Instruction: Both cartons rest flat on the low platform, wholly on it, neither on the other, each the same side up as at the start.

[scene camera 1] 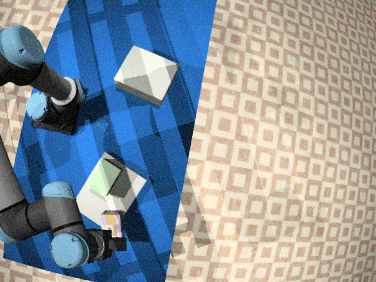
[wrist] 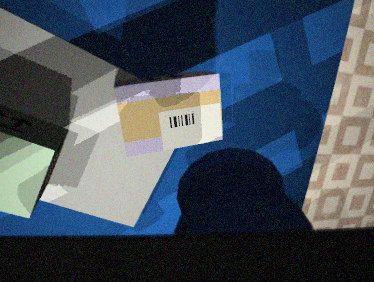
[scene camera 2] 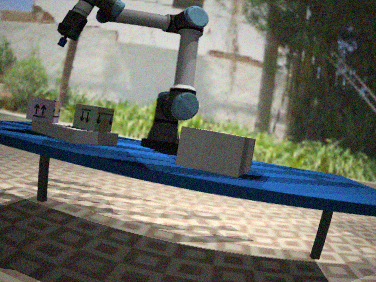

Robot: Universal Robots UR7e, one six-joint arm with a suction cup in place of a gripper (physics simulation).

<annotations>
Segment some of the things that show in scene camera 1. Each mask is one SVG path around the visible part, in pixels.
A low white platform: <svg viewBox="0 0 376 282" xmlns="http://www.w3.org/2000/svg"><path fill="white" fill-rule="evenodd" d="M107 152L104 152L76 197L80 213L101 227L101 214L104 210L122 210L124 216L147 179ZM103 158L112 161L123 169L106 197L87 186Z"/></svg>
</annotations>
